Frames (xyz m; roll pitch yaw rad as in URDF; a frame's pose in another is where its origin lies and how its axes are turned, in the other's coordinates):
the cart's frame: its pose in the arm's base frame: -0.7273 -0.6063 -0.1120 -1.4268 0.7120 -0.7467
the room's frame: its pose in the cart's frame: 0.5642 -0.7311 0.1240 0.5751 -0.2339 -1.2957
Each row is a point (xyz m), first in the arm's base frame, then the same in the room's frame.
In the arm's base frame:
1: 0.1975 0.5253 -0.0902
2: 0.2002 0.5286 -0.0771
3: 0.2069 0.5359 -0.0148
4: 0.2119 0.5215 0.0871
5: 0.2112 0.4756 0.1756
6: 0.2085 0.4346 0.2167
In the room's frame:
1: -0.7859 0.5381 1.4835
2: -0.7785 0.5311 1.4928
3: -0.7430 0.4926 1.5280
4: -0.6762 0.4217 1.5614
5: -0.6050 0.3519 1.5603
6: -0.5639 0.3150 1.5423

